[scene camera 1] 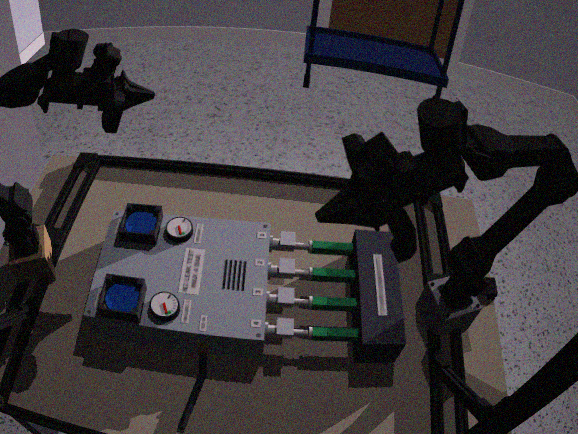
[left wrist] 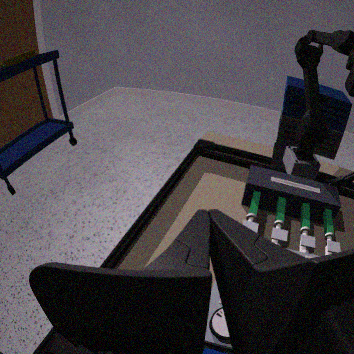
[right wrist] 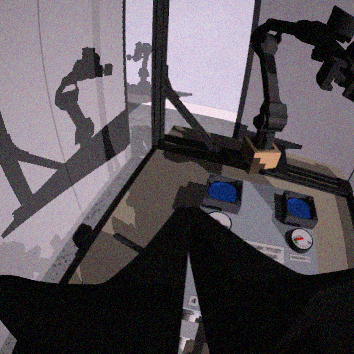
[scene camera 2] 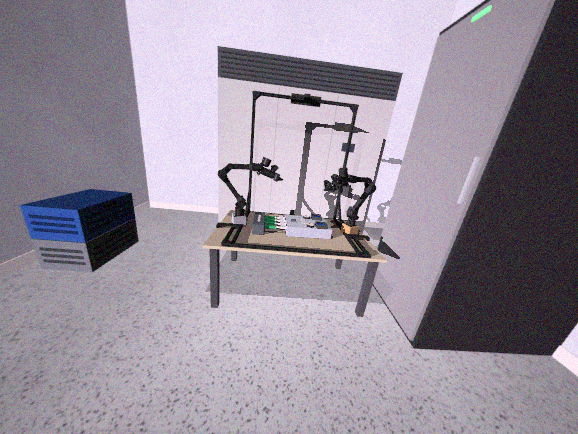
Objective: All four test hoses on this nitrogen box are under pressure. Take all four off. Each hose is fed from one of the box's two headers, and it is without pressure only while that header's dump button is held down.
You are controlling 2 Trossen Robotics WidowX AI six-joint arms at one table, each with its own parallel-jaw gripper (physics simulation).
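Places are measured from the left arm's base along level axes (x back, y right, z up), in metres.
Where they show: left gripper, fingertip midpoint: (scene camera 1: 154, 95) (left wrist: 206, 218) (scene camera 2: 323, 190); right gripper, fingertip midpoint: (scene camera 1: 316, 218) (right wrist: 186, 216) (scene camera 2: 282, 180); left arm's base, origin of the base link: (scene camera 1: 26, 244) (right wrist: 261, 143) (scene camera 2: 350, 224); right arm's base, origin of the base link: (scene camera 1: 455, 295) (left wrist: 302, 154) (scene camera 2: 239, 214).
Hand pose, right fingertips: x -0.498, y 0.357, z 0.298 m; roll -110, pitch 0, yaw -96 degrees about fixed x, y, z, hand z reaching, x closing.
Each offset is from my right fingertips to the top centre of the thing. "pt": to the spot under its first point.
The grey nitrogen box (scene camera 1: 215, 305) (right wrist: 255, 220) has two blue dump buttons in dark square guards, the back one @[dz -0.286, dx +0.209, dy -0.329 m] (scene camera 1: 140, 223) (right wrist: 299, 208) and the front one @[dz -0.286, dx +0.282, dy -0.154 m] (scene camera 1: 123, 296) (right wrist: 222, 191). Neither is touched. Four green hoses (scene camera 1: 332, 247) (scene camera 1: 333, 274) (scene camera 1: 334, 302) (scene camera 1: 335, 333) run from the dark block @[pt dz -0.302, dx -0.195, dy -0.092 m] (scene camera 1: 367, 270) (left wrist: 262, 175), with their pale couplings at the box's ports. My left gripper (scene camera 1: 152, 94) (left wrist: 206, 218) is shut and empty, raised behind and above the box. My right gripper (scene camera 1: 320, 217) (right wrist: 186, 216) is shut and empty, raised above the hose side.
Two round gauges (scene camera 1: 179, 229) (scene camera 1: 164, 306) sit beside the buttons. A black frame (scene camera 1: 225, 167) surrounds the work area on the wooden table (scene camera 2: 295, 254). A blue cart (scene camera 1: 375, 54) stands behind the table. A blue and grey cabinet (scene camera 2: 52, 225) stands at the left in scene camera 2.
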